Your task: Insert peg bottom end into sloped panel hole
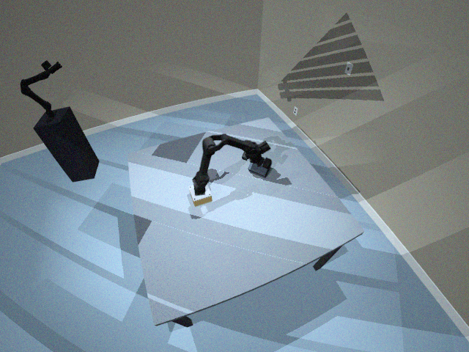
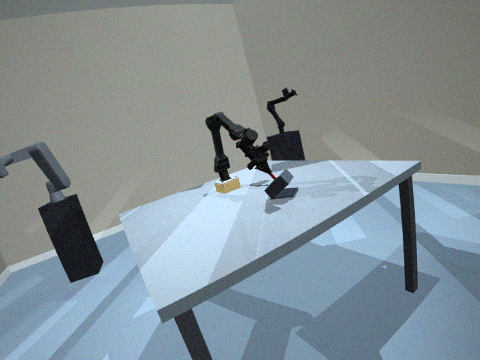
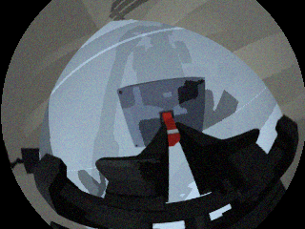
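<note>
The red peg lies 1 cm below my gripper tip. Round my gripper tip: panel (6 cm below, 2 cm to the left, 2 cm ahead).
</note>
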